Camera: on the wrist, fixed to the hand. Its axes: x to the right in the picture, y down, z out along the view.
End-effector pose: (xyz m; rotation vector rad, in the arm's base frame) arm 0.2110 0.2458 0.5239 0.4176 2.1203 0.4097
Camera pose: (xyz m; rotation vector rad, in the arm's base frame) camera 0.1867 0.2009 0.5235 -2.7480 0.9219 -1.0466
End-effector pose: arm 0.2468 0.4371 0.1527 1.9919 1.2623 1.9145
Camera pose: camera 0.2044 0.4495 0.1272 -1.1530 1.4790 0.3479
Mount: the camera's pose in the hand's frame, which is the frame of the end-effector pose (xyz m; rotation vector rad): -0.0066 -0.0434 -0.0260 -0.2064 0.6056 -2.9462
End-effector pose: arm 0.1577 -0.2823 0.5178 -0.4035 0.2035 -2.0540
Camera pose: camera 0.1159 -0.2557 0.5057 -0.0927 -0.0006 1.2020
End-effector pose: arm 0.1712 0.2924 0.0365 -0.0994 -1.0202 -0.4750
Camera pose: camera 0.1706 0.2481 0.0112 -1.3697 -0.3250 2.6456
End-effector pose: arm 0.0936 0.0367 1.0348 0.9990 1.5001 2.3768
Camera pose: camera 0.0737 0.0354 0.9878 -1.4077 0.7100 0.1651
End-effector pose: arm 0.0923 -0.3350 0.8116 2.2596 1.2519 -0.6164
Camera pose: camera 0.0556 -0.3034 0.8276 0.9996 -2.4580 0.1424
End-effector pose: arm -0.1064 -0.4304 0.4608 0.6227 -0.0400 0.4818
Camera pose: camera -0.0957 -0.4490 0.4145 -0.1898 1.2235 -2.1799
